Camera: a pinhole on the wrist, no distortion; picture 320 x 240 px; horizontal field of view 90.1 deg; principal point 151.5 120.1 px. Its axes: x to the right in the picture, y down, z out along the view. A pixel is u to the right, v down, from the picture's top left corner.
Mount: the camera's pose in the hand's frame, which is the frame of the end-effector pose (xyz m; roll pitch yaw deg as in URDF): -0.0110 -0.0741 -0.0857 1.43 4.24 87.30
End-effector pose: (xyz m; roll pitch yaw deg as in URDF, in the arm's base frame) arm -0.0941 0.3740 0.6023 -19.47 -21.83 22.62
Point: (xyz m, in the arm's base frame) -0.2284 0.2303 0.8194
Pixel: 89.1 161.3
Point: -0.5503 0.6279 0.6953
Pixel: 278.4 223.8
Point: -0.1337 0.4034 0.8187
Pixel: 164.7 89.3
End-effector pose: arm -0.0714 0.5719 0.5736 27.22 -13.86 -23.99
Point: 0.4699 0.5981 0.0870
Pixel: behind the camera
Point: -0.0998 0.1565 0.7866
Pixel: 67.2 42.0
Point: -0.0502 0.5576 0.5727
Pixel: 265.7 65.4
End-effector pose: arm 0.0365 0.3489 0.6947 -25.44 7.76 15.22
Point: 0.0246 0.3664 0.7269
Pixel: 238.5 129.0
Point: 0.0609 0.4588 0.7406
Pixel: 262.9 81.4
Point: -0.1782 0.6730 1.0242
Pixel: 218.9 173.7
